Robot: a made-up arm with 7 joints.
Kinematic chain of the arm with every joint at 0, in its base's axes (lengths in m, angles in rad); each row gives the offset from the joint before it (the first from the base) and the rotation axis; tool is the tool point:
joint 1: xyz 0 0.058 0 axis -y
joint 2: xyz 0 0.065 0 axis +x
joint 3: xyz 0 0 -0.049 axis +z
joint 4: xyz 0 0 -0.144 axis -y
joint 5: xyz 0 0 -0.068 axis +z
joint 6: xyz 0 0 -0.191 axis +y
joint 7: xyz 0 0 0 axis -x
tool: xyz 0 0 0
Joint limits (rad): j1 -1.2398..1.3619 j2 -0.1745..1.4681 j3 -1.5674..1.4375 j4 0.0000..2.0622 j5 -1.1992..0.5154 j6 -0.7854..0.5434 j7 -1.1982..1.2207
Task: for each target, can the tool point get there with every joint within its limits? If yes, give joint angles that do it. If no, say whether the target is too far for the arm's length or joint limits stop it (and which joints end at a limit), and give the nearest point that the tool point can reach.
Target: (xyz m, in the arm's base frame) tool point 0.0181 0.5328 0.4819
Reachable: no: too far | nearest point 0.0187 0.4209 0.2322 | short by 0.274 m
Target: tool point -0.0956 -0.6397 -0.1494
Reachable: no: too far | nearest point -0.1000 -0.1695 -0.1563 | short by 0.470 m
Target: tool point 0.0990 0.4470 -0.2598
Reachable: yes | joints -0.1895 1.1162 -0.4476 0.6766 -0.2834 -0.5126 0.9313
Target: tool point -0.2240 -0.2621 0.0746
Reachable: no: joint limits stop it (at a limit: joint 1, joint 2, joint 3) | nearest point -0.1778 -0.1695 -0.0620 | short by 0.171 m
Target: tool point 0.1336 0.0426 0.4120
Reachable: no: joint limits stop it (at a limit: joint 1, joint 2) | nearest point 0.1563 0.0629 0.2165 | short by 0.198 m
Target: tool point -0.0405 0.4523 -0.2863
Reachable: yes | joints -0.5833 0.9172 -0.0581 0.4999 -0.8787 -0.4693 -0.9287
